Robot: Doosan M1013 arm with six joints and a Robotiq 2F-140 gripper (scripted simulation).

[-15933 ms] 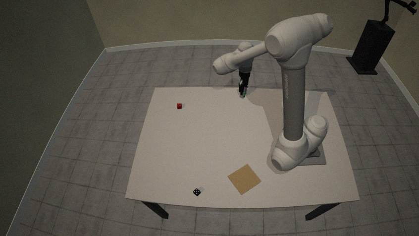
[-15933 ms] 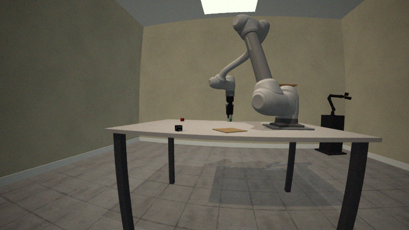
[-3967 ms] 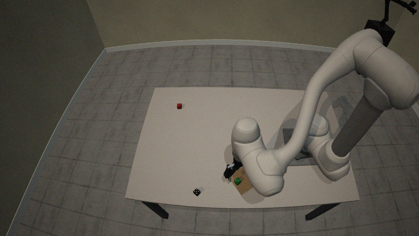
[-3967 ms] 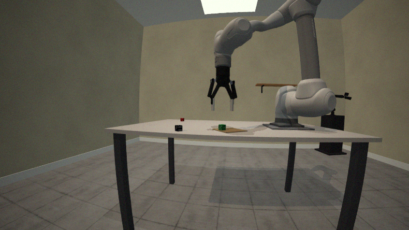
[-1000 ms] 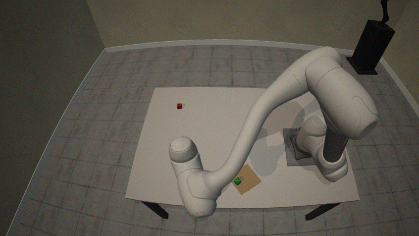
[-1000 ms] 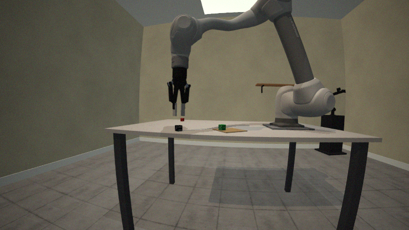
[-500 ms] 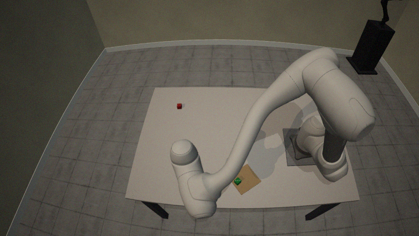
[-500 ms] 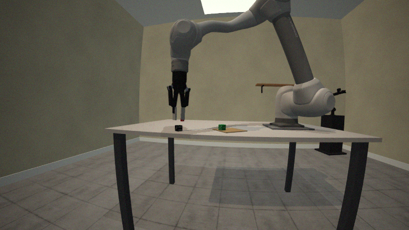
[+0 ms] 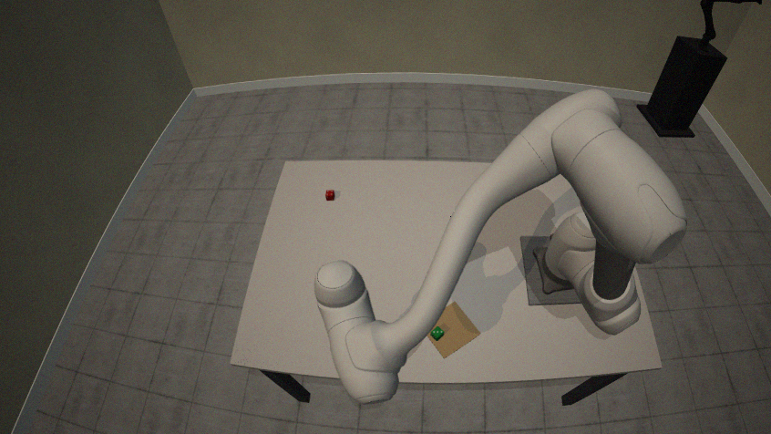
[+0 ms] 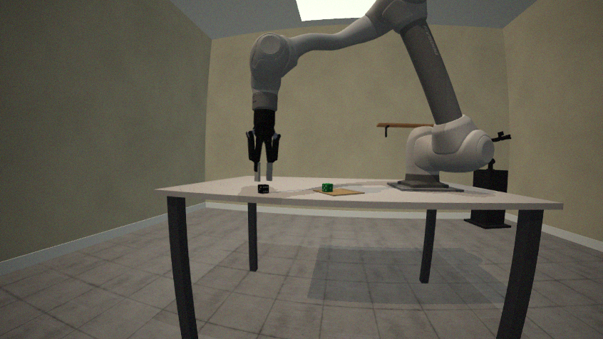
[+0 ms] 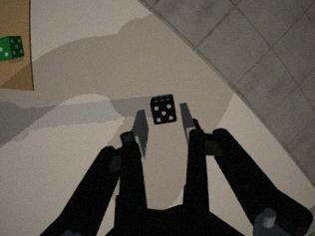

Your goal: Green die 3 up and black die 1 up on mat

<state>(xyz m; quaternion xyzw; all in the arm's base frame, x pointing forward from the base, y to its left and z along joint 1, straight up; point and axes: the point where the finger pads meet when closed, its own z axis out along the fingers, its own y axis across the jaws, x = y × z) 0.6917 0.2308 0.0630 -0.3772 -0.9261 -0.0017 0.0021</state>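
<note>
Right now my hand is 60 mm above the black die. Also, from my hand: red die 630 mm to the right, 120 mm ahead, 60 mm below; green die 230 mm behind, 60 mm below, 50 mm to the right; tan mat 270 mm behind, 70 mm below, 60 mm to the right.
</note>
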